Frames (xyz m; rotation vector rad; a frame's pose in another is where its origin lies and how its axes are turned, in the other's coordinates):
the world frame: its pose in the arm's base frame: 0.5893 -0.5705 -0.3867 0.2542 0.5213 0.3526
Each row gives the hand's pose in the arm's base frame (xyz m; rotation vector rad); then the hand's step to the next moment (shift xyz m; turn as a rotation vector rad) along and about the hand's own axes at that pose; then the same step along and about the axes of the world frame.
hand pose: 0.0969 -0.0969 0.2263 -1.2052 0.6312 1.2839
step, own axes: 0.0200 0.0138 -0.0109 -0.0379 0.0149 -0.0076
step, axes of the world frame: 0.0052 -0.0110 -0.0237 -0.0381 -0.0070 0.0148
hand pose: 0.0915 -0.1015 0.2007 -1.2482 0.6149 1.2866
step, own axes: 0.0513 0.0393 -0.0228 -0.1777 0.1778 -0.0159
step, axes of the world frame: 0.0115 -0.0253 -0.0626 -0.2511 -0.0160 -0.0114
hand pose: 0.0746 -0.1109 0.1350 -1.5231 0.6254 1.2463
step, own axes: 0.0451 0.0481 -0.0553 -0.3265 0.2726 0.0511
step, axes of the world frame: 0.0011 -0.0719 -0.0473 -0.4243 0.0586 -0.0051
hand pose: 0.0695 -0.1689 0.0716 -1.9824 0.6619 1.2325
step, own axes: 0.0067 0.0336 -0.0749 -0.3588 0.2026 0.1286
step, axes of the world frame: -0.0182 -0.0754 0.0276 -0.3989 0.1648 -0.0013
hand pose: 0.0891 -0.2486 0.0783 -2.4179 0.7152 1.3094
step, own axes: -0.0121 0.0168 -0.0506 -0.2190 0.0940 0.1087
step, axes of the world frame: -0.0135 -0.0249 0.0468 -0.2250 0.1323 -0.0219
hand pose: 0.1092 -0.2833 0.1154 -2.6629 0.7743 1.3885
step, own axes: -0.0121 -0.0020 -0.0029 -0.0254 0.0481 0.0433
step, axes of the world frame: -0.0046 0.0096 0.0068 -0.0630 -0.0002 -0.0294
